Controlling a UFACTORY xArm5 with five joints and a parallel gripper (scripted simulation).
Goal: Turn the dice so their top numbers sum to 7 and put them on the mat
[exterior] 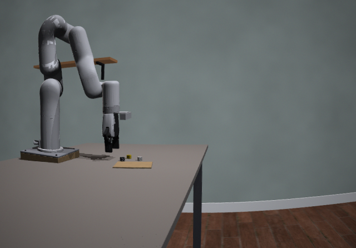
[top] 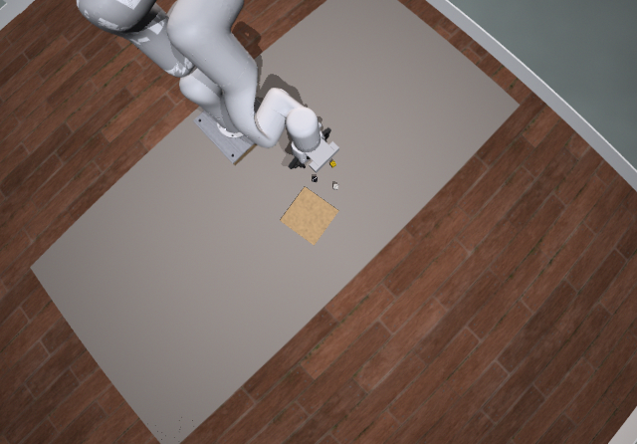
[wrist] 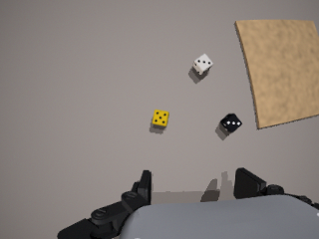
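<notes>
My gripper is now 70 mm short of the yellow die, 40 mm above it and 20 mm to the right of it. From my hand the other things lie so: white die: 120 mm ahead, 40 mm to the right, 40 mm below; then black die: 60 mm to the right, 50 mm ahead, 40 mm below; then tan mat: 160 mm to the right, 100 mm ahead, 50 mm below.
</notes>
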